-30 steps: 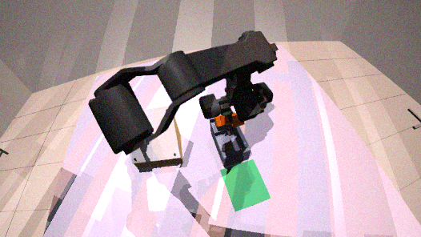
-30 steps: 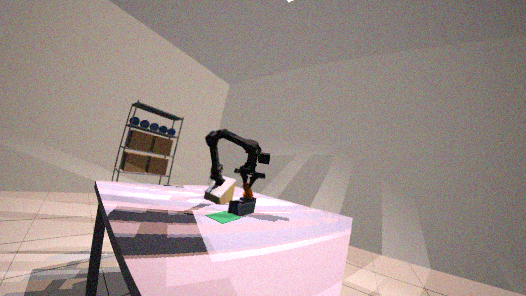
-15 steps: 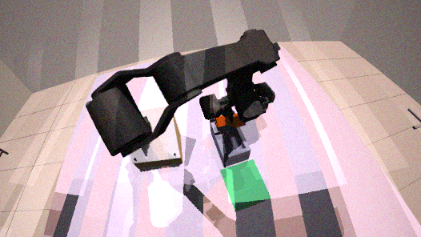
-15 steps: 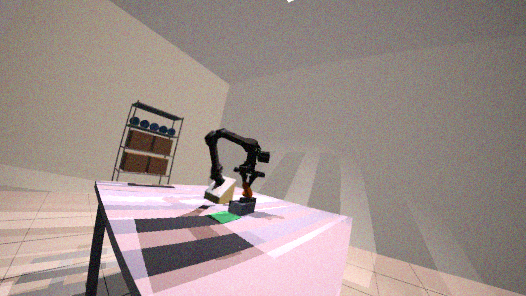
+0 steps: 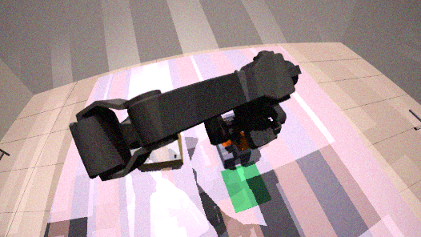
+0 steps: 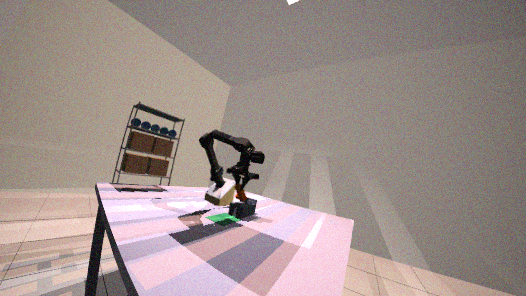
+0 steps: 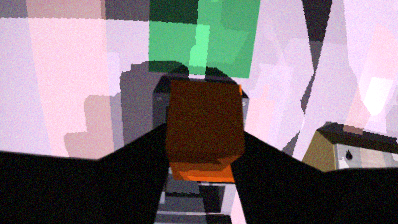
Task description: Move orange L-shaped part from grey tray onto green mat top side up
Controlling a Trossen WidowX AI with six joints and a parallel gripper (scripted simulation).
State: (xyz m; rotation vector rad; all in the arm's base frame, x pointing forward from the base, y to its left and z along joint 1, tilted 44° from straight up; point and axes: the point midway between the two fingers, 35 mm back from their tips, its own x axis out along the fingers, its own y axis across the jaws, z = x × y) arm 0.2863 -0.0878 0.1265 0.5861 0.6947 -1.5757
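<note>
The green mat lies 17 cm below my gripper tip, 7 cm to the right of it and 1 cm behind it. Round my gripper tip: orange L-shaped part (3 cm to the left, 3 cm below, 2 cm behind).
</note>
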